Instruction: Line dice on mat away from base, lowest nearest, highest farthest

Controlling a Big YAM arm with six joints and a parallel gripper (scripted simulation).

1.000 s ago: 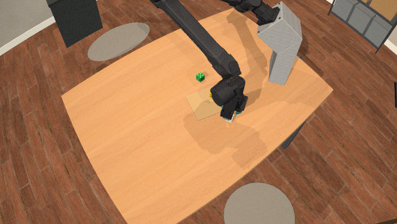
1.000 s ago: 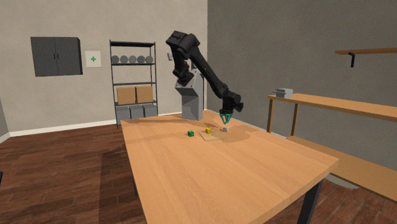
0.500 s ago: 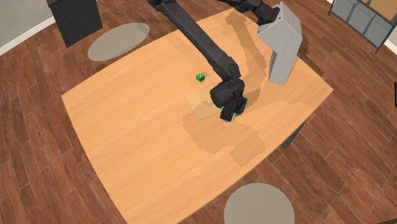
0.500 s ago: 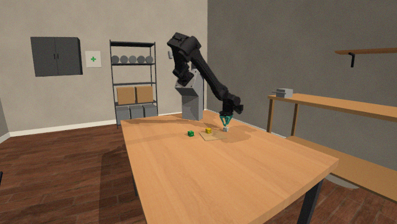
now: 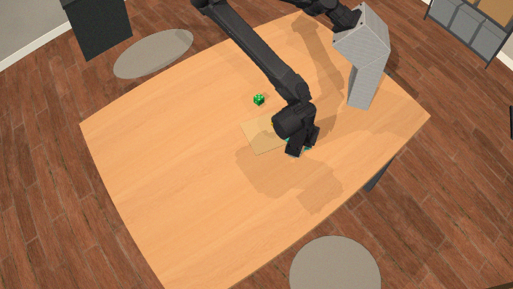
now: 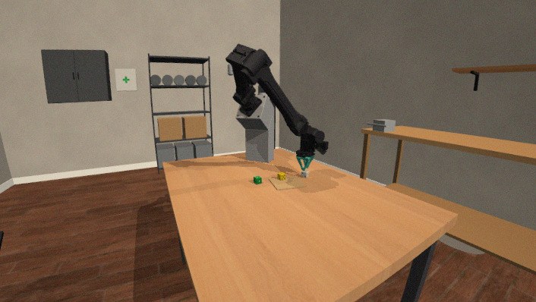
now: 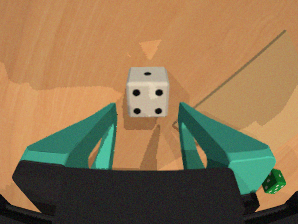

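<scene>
The white die is 30 mm below my hand. Round my hand: yellow die (110 mm to the right, 60 mm behind, 30 mm below); then green die (220 mm to the right, 130 mm behind, 30 mm below); then tan mat (130 mm to the right, 50 mm below, 20 mm behind).
</scene>
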